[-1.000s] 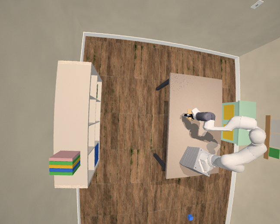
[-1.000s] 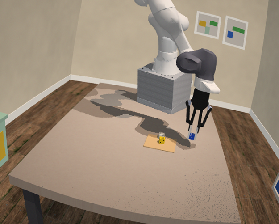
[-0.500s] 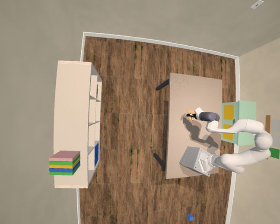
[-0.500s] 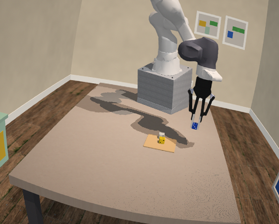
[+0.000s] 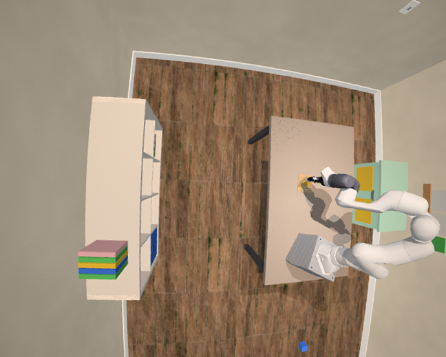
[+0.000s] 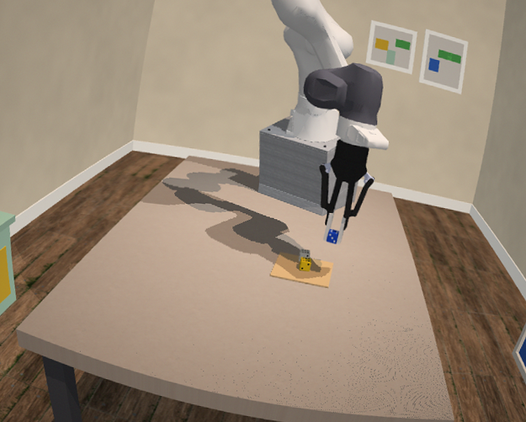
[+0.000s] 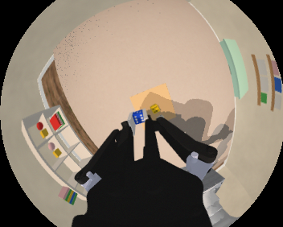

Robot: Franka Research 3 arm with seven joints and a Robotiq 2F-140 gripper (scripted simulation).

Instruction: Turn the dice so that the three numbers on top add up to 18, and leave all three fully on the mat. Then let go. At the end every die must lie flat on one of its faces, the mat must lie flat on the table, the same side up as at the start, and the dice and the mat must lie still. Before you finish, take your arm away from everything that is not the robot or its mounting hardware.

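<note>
The yellow die is 40 mm behind my hand, 40 mm to the right of it and 120 mm below it. Round my hand: blue die: 20 mm below; white die: 90 mm behind, 40 mm to the right, 120 mm below; mat: 40 mm behind, 50 mm to the right, 130 mm below.
</note>
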